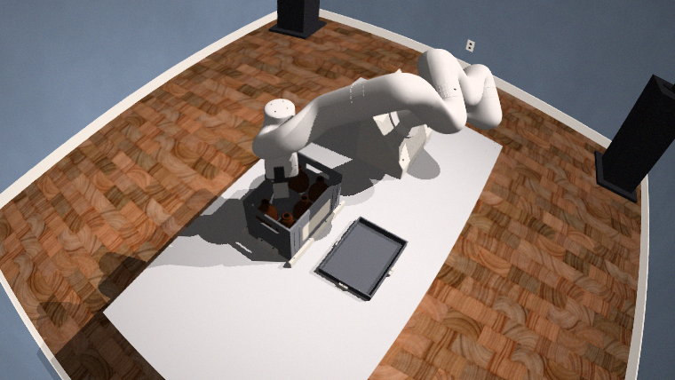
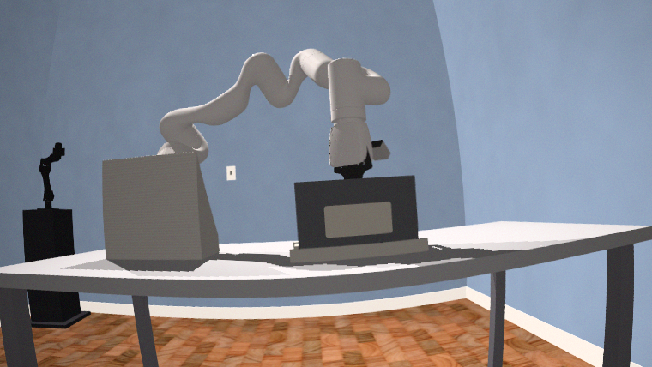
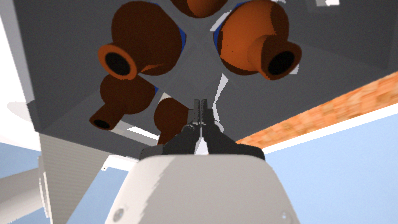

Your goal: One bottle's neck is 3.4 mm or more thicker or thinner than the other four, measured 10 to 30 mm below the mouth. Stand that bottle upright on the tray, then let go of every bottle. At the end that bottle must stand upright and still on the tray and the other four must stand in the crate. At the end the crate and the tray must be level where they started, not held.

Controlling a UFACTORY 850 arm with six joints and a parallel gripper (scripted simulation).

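Right now the dark grey crate is 10 mm ahead of my hand, 40 mm to the left of it and 70 mm below it. The rest, counted from my hand: dark tray (30 mm ahead, 320 mm to the left, 150 mm below); then bottle (100 mm ahead, 80 mm to the left, 70 mm below).
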